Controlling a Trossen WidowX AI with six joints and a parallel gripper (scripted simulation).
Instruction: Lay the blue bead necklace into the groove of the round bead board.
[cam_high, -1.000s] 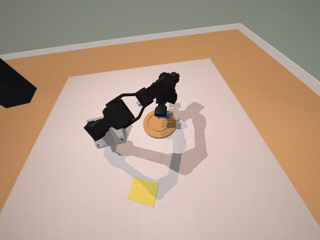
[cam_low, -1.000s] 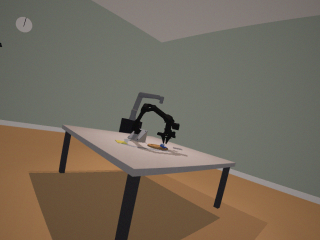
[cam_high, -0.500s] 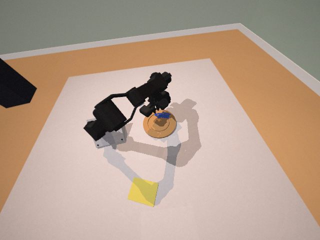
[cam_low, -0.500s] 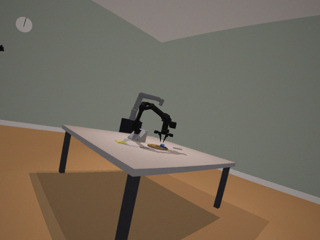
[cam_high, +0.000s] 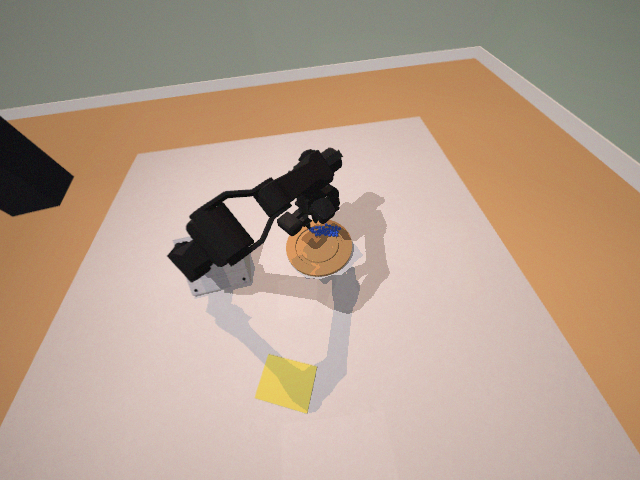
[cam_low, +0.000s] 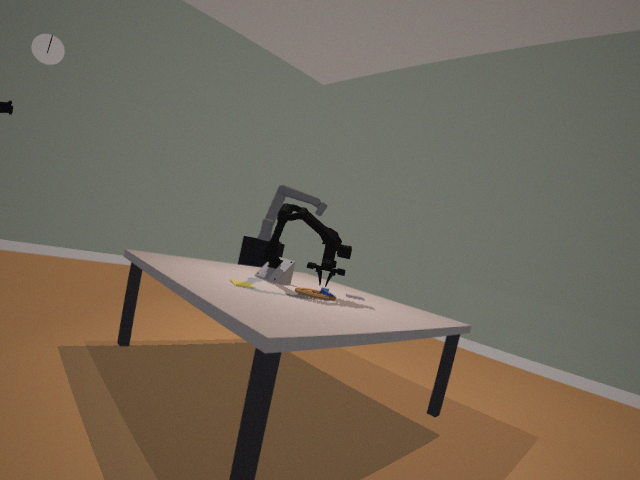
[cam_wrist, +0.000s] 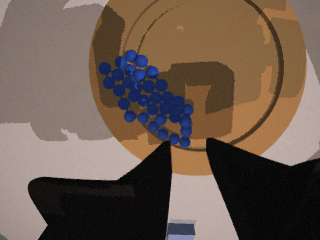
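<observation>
My gripper tip is now 50 mm to the left of the round bead board and 30 mm above it. The rest, counted from my gripper tip: yellow square patch 380 mm to the right, 160 mm behind, 40 mm below; flat grey tile 260 mm to the left, 40 mm below, 40 mm ahead; light blue cube 150 mm to the left, 80 mm behind, 40 mm below.
</observation>
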